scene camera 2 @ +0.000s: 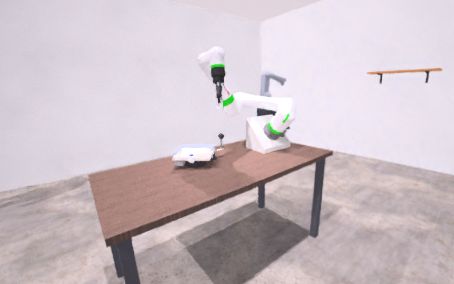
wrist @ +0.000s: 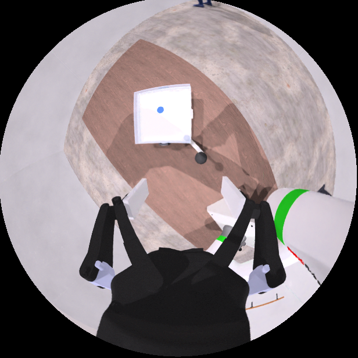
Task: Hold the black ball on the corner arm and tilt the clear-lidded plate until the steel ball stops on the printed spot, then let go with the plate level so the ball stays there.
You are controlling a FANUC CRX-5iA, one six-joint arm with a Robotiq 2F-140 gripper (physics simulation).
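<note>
The clear-lidded white plate [scene camera 2: 196, 150] [wrist: 165, 127] sits on a dark support on the table, and I see no clear tilt. A blue printed spot [scene camera 2: 191, 155] [wrist: 160, 109] shows on it. The corner arm [wrist: 197, 146] reaches out from one corner and carries the black ball [scene camera 2: 221, 136] [wrist: 200, 158], which stands on a thin stem. A faint grey round patch shows at that corner in the wrist view; I cannot tell whether it is the steel ball. My gripper [scene camera 2: 219, 104] [wrist: 184, 185] is open and empty, high above the black ball and apart from it.
The brown wooden table [scene camera 2: 145, 195] [wrist: 112, 100] carries the white slanted robot base [scene camera 2: 259, 137], to the right of the plate in the scene view. A grey arm [scene camera 2: 265, 85] stands behind the base. A wall shelf [scene camera 2: 405, 71] is at the right. A person's feet [wrist: 202, 3] show beyond the table.
</note>
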